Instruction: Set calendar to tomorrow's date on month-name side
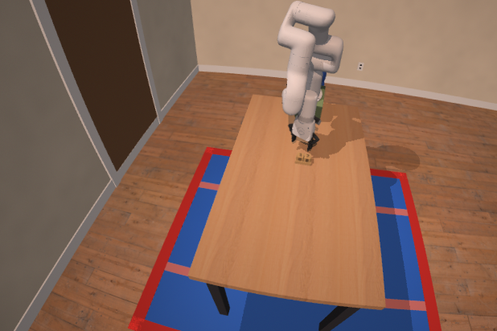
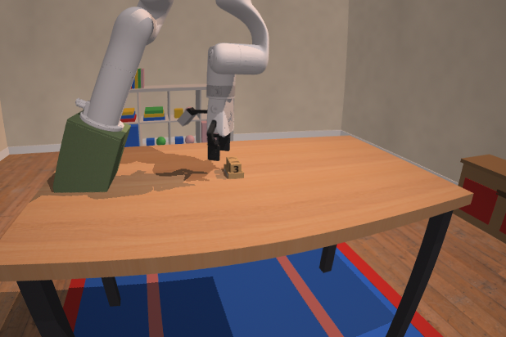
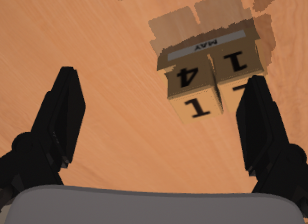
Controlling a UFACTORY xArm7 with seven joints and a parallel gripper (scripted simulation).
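The wooden digit cube lies 5 cm below my hand, 4 cm ahead of it and 1 cm to the left of it. Round my hand: low tray (7 cm below, 4 cm ahead, 3 cm to the left); wooden cube (5 cm below, 4 cm to the left, 4 cm ahead).
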